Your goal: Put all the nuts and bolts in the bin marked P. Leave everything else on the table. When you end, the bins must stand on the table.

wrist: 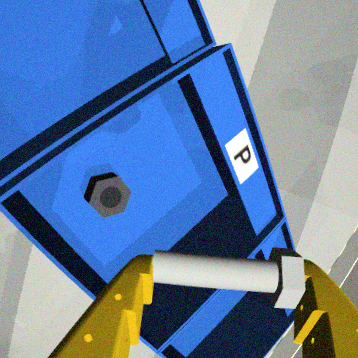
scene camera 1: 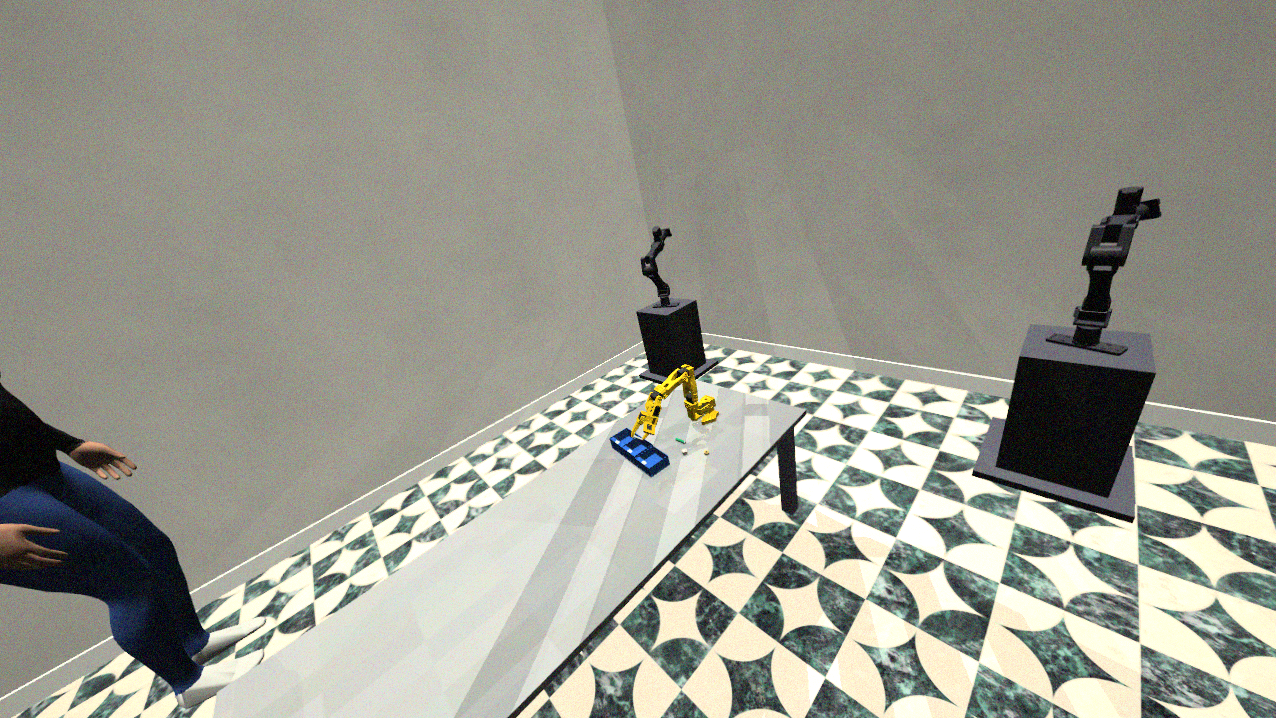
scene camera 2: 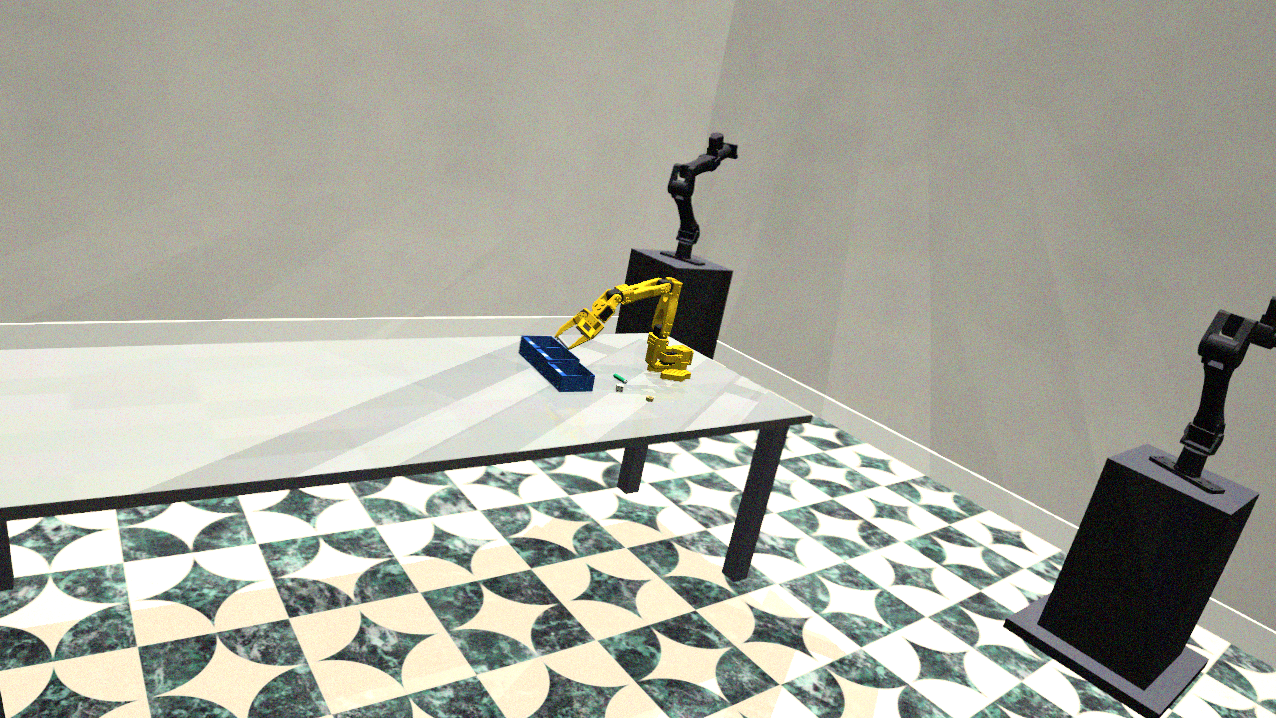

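Seen in the pictures: hand, its tool point: (wrist: 153,272) (scene camera 1: 642,439) (scene camera 2: 568,347); arm's base, origin of its link: (scene camera 1: 701,419) (scene camera 2: 661,374).
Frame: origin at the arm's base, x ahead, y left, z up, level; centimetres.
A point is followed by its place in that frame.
Observation:
My gripper (scene camera 1: 640,435) {x 27.0, y -4.5, z 6.5 cm} (scene camera 2: 563,344) {x 27.0, y -4.5, z 6.5 cm} (wrist: 227,272) is shut on a silver bolt, its jaws pressing on the two ends. The bolt (wrist: 215,270) {x 28.0, y -4.9, z 7.6 cm} has a smooth pale shaft and a hex head at the right jaw. It is above the blue bins; in the wrist view it overlaps the near part of bin P (wrist: 212,102) {x 32.4, y -3.4, z 4.2 cm} and its divider. A dark grey hex nut (wrist: 111,196) {x 27.8, y -4.7, z 1.6 cm} lies on the floor of bin P. A small greyish piece (scene camera 1: 684,451) {x 19.9, y 8.6, z 1.6 cm} (scene camera 2: 619,388) {x 20.0, y 8.7, z 0.9 cm} and a small golden-brown piece (scene camera 1: 706,452) {x 15.3, y 14.7, z 0.6 cm} (scene camera 2: 649,399) {x 15.8, y 15.2, z 0.5 cm} lie on the table, too small to identify.
The joined blue bins (scene camera 1: 655,467) {x 32.4, y 6.6, z 2.6 cm} (scene camera 2: 578,384) {x 30.4, y 6.9, z 1.8 cm} stand on the table (scene camera 1: 499,553) {x 84.0, y -9.4, z 0.0 cm} (scene camera 2: 267,419) {x 98.7, y 9.2, z 0.0 cm}. A green cylinder (scene camera 1: 680,440) {x 15.3, y 2.5, z 0.9 cm} (scene camera 2: 620,378) {x 15.4, y 2.7, z 0.7 cm} lies between the bins and the yellow arm's base. Other bins adjoin bin P on both sides. A person (scene camera 1: 116,553) stands at the left in scene camera 1.

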